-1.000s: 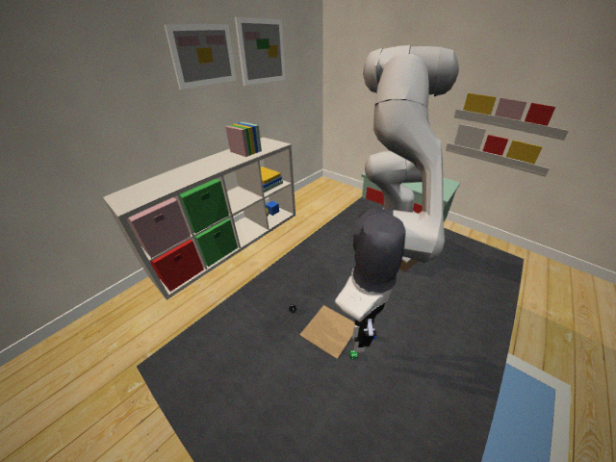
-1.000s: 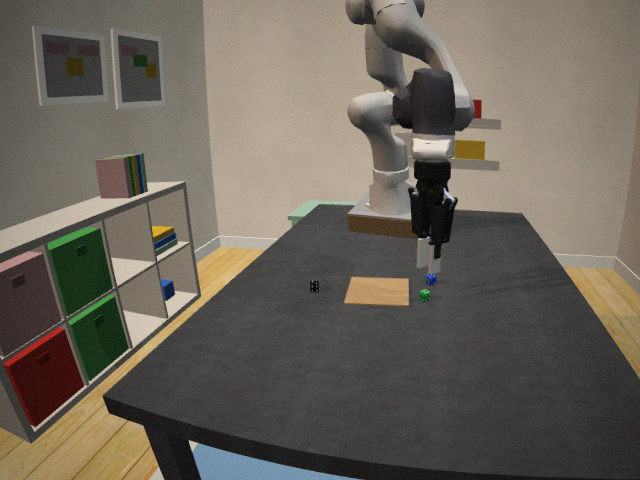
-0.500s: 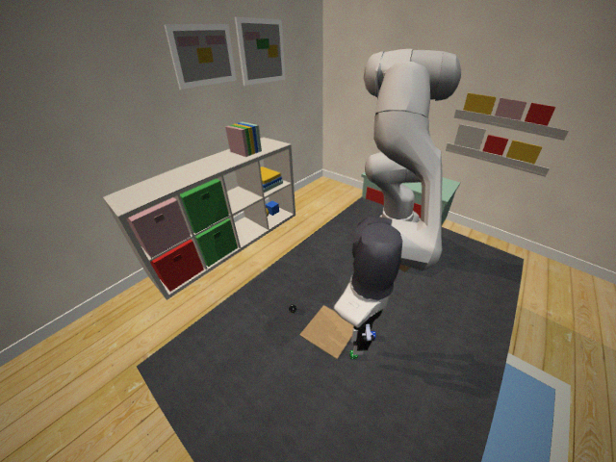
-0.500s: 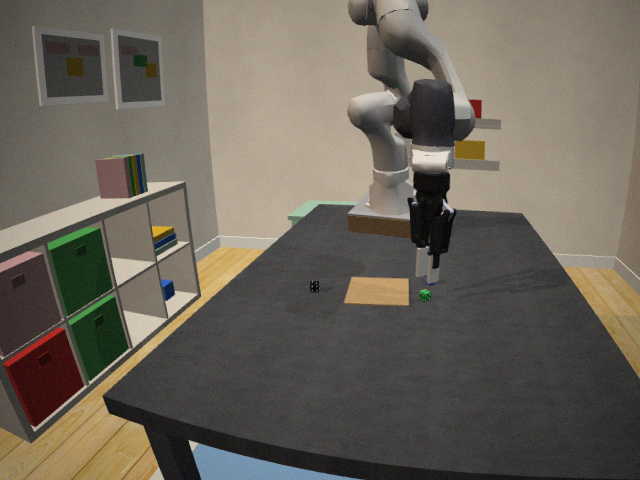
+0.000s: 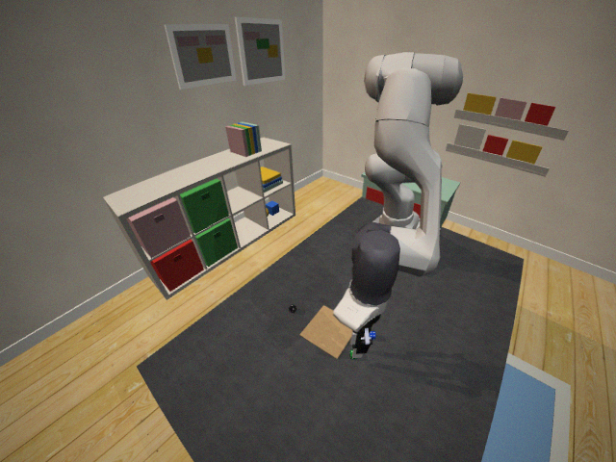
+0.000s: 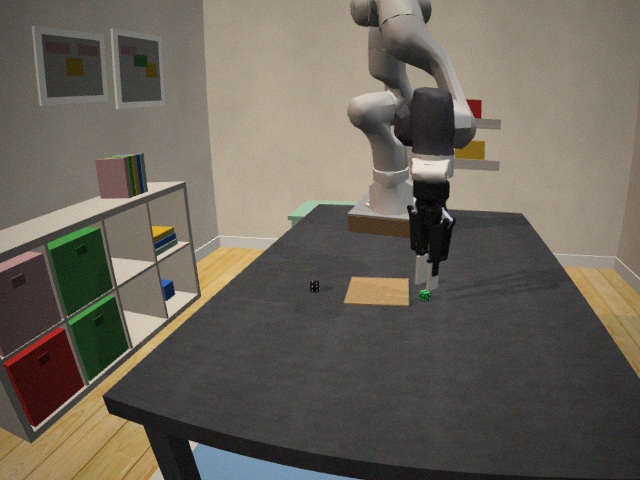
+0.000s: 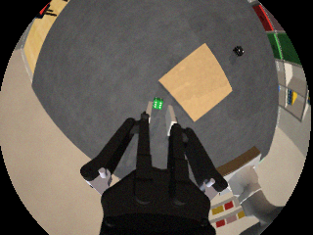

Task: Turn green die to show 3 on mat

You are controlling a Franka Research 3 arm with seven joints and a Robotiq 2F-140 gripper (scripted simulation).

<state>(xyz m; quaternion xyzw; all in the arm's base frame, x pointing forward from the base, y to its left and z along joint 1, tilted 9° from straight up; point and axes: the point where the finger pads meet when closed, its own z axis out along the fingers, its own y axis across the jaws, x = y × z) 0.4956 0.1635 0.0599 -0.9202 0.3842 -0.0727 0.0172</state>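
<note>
Now: hand 50 mm above the green die and 10 mm short of it. Round my hand: blue die: 80 mm behind, 50 mm below; then tan mat: 110 mm to the right, 60 mm below, 10 mm behind; then black die: 250 mm to the right, 50 mm below, 20 mm ahead.
</note>
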